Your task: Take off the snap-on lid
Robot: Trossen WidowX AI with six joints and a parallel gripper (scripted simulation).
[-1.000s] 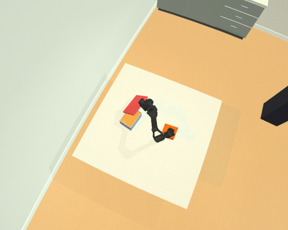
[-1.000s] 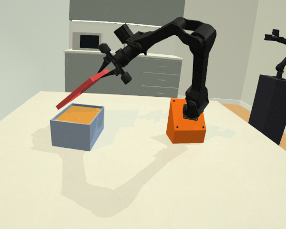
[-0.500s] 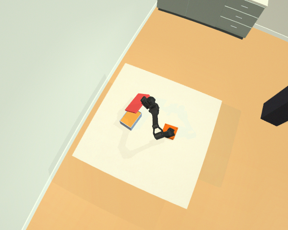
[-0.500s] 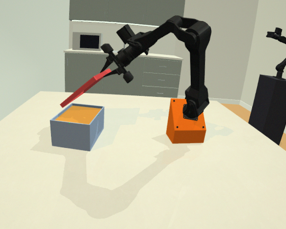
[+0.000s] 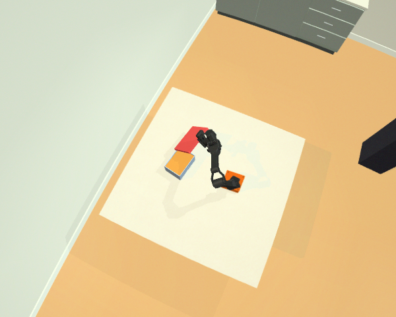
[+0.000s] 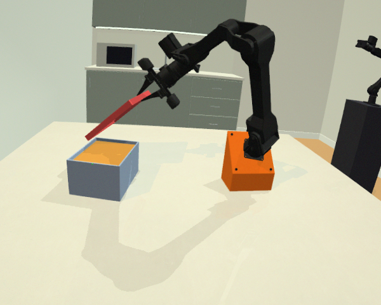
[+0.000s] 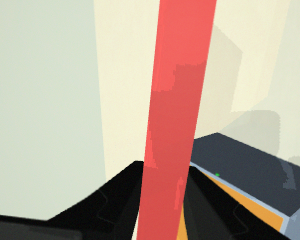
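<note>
Now: gripper tip 60 mm short of the red lid, 50 mm above it and 10 mm to the left of it. The rest, counted from my gripper tip: storage box: 180 mm below, 170 mm to the left, 80 mm ahead.
</note>
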